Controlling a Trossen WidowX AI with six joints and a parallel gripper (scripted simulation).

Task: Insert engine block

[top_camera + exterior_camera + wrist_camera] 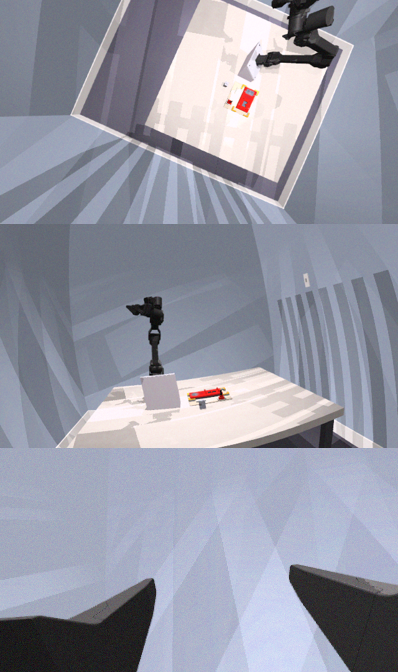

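Right now the engine block is 31 cm ahead of my gripper tip, 2 cm to the left of it and 58 cm below it.
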